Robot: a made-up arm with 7 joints. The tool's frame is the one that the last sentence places.
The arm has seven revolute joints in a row. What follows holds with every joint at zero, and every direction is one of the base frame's. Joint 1 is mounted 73.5 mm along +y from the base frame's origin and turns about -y. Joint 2 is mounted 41.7 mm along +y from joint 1 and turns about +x. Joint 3 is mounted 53.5 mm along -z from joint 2 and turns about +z. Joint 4 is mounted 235.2 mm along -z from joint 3 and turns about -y. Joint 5 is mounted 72.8 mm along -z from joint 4 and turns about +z. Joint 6 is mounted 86.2 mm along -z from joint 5 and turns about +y. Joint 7 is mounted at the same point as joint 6 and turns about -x. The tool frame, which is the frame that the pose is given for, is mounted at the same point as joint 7; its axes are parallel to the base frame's.
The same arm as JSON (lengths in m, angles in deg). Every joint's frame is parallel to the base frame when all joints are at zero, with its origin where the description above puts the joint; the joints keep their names.
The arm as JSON. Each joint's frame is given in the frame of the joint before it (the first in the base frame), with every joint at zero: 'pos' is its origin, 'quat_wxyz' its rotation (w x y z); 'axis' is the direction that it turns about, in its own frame. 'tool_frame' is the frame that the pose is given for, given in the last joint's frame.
{"length_unit": "m", "angle_unit": "deg", "joints": [
  {"joint": "joint 1", "pos": [0.0, 0.0735, 0.0], "quat_wxyz": [1.0, 0.0, 0.0, 0.0], "axis": [0.0, -1.0, 0.0]},
  {"joint": "joint 2", "pos": [0.0, 0.0417, 0.0], "quat_wxyz": [1.0, 0.0, 0.0, 0.0], "axis": [1.0, 0.0, 0.0]},
  {"joint": "joint 3", "pos": [0.0, 0.0, -0.0535], "quat_wxyz": [1.0, 0.0, 0.0, 0.0], "axis": [0.0, 0.0, 1.0]},
  {"joint": "joint 4", "pos": [0.0, 0.0, -0.2352], "quat_wxyz": [1.0, 0.0, 0.0, 0.0], "axis": [0.0, -1.0, 0.0]},
  {"joint": "joint 5", "pos": [0.0, 0.0, -0.0728], "quat_wxyz": [1.0, 0.0, 0.0, 0.0], "axis": [0.0, 0.0, 1.0]},
  {"joint": "joint 6", "pos": [0.0, 0.0, -0.0862], "quat_wxyz": [1.0, 0.0, 0.0, 0.0], "axis": [0.0, 1.0, 0.0]},
  {"joint": "joint 7", "pos": [0.0, 0.0, 0.0], "quat_wxyz": [1.0, 0.0, 0.0, 0.0], "axis": [-1.0, 0.0, 0.0]}
], "tool_frame": {"pos": [0.0, 0.0, 0.0], "quat_wxyz": [1.0, 0.0, 0.0, 0.0]}}

